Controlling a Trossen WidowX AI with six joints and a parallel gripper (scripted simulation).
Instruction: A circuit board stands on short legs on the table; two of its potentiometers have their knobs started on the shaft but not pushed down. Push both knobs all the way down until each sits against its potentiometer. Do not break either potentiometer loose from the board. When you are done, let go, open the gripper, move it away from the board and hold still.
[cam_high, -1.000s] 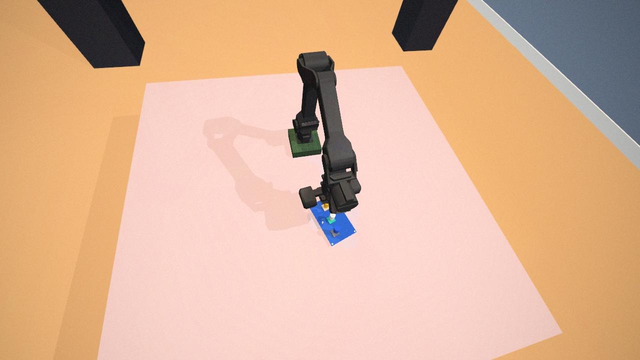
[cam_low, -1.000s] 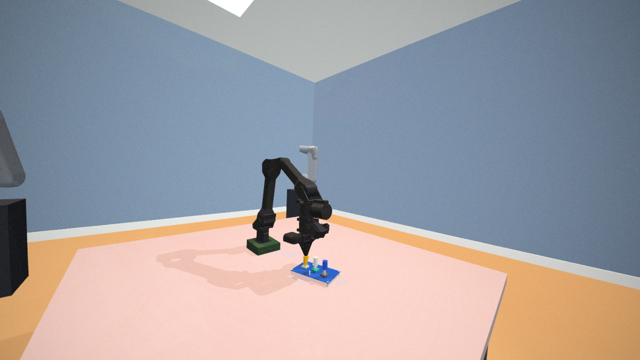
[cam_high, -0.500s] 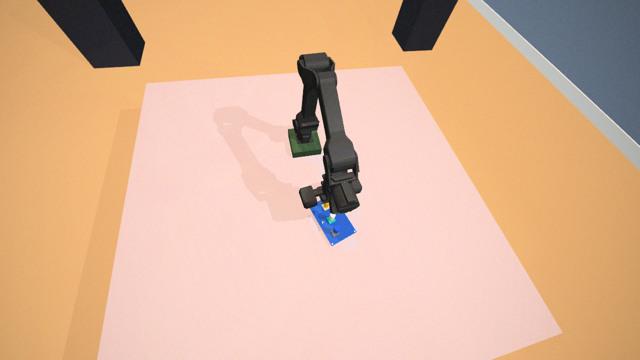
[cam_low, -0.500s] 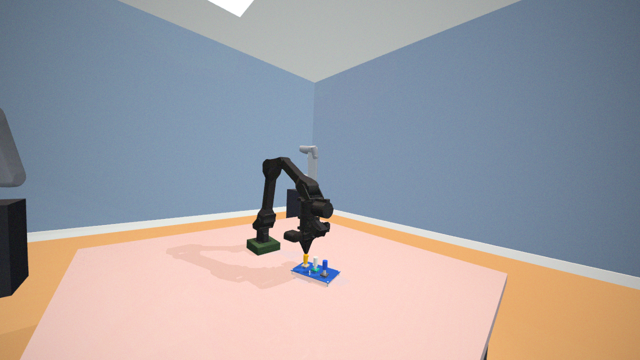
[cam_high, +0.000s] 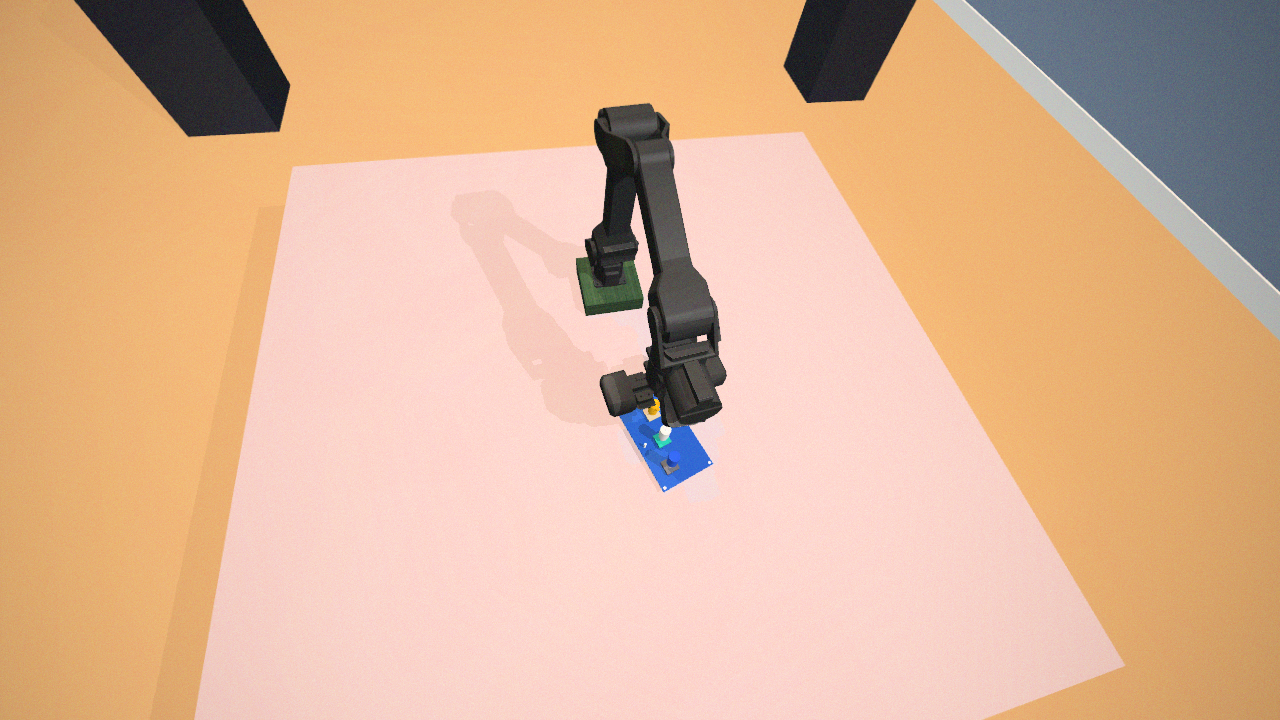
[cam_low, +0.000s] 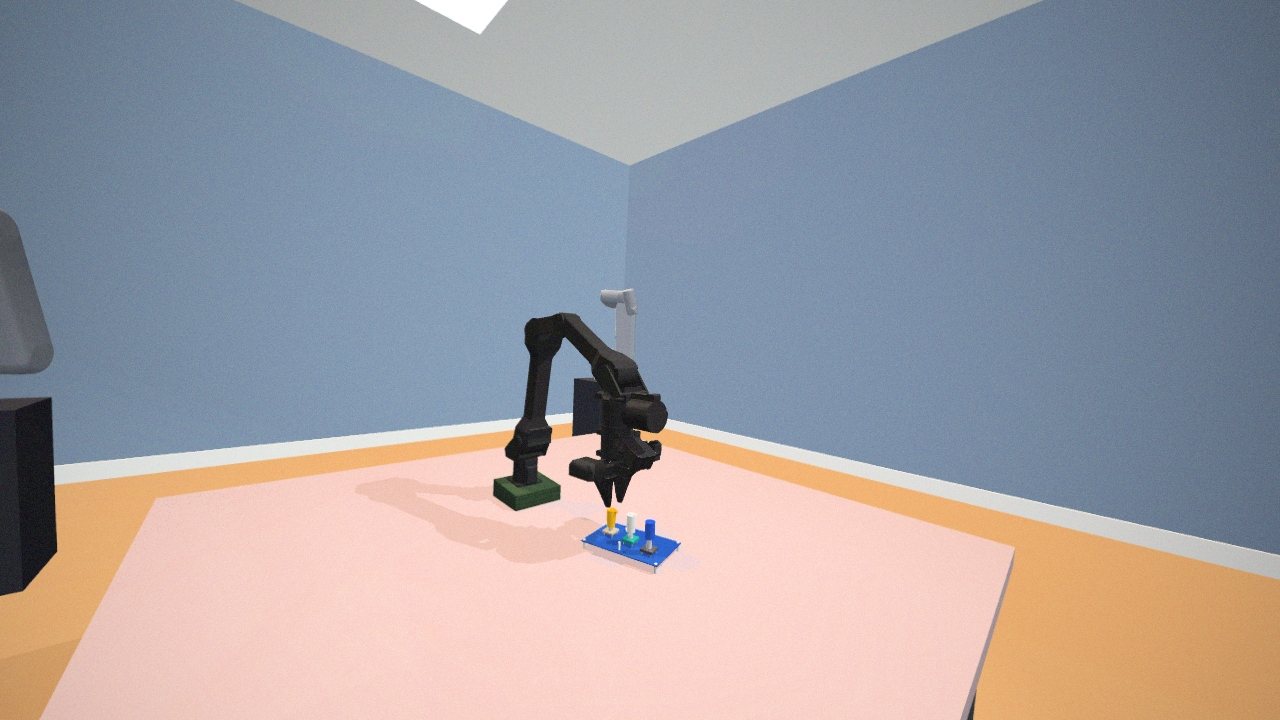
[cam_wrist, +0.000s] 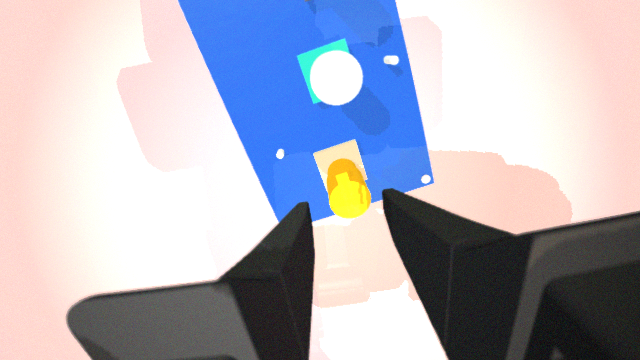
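Right now the white knob is 5 cm ahead of my gripper tip and 2 cm below it. From my gripper tip the other things lie so: orange knob 2 cm below.
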